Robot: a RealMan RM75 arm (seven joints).
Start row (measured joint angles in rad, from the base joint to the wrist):
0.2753 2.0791 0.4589 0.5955 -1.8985 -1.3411 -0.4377
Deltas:
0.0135 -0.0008 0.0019 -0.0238 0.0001 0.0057 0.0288
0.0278 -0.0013 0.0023 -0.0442 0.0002 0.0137 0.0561
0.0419 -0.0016 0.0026 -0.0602 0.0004 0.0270 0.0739
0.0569 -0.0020 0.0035 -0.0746 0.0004 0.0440 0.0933
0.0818 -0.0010 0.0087 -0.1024 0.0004 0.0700 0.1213
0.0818 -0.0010 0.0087 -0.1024 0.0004 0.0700 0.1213
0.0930 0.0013 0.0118 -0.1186 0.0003 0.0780 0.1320
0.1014 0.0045 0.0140 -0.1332 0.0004 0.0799 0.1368
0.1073 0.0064 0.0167 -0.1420 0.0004 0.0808 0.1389
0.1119 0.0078 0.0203 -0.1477 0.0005 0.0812 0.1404
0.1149 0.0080 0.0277 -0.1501 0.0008 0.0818 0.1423
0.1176 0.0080 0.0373 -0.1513 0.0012 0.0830 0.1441
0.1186 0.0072 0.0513 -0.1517 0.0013 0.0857 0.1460
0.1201 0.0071 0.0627 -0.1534 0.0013 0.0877 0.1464
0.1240 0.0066 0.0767 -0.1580 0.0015 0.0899 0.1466
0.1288 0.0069 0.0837 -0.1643 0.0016 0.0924 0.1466
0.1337 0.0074 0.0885 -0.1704 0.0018 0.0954 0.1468
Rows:
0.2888 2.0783 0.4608 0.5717 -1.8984 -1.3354 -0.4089
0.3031 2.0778 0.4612 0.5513 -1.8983 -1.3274 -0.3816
0.3172 2.0775 0.4615 0.5353 -1.8981 -1.3141 -0.3638
0.3322 2.0771 0.4624 0.5209 -1.8981 -1.2971 -0.3444
0.3571 2.0781 0.4676 0.4931 -1.8981 -1.2711 -0.3164
0.3571 2.0781 0.4676 0.4931 -1.8981 -1.2711 -0.3164
0.3683 2.0804 0.4707 0.4769 -1.8982 -1.2631 -0.3057
0.3767 2.0836 0.4729 0.4623 -1.8981 -1.2612 -0.3009
0.3826 2.0855 0.4756 0.4535 -1.8981 -1.2603 -0.2988
0.3872 2.0869 0.4792 0.4478 -1.8980 -1.2599 -0.2973
0.3902 2.0871 0.4866 0.4454 -1.8977 -1.2593 -0.2954
0.3929 2.0871 0.4962 0.4442 -1.8973 -1.2581 -0.2936
0.3939 2.0863 0.5102 0.4438 -1.8972 -1.2554 -0.2917
0.3954 2.0862 0.5216 0.4421 -1.8972 -1.2534 -0.2913
0.3993 2.0857 0.5356 0.4375 -1.8970 -1.2512 -0.2911
0.4041 2.0860 0.5426 0.4312 -1.8969 -1.2487 -0.2911
0.4090 2.0865 0.5474 0.4251 -1.8967 -1.2457 -0.2909

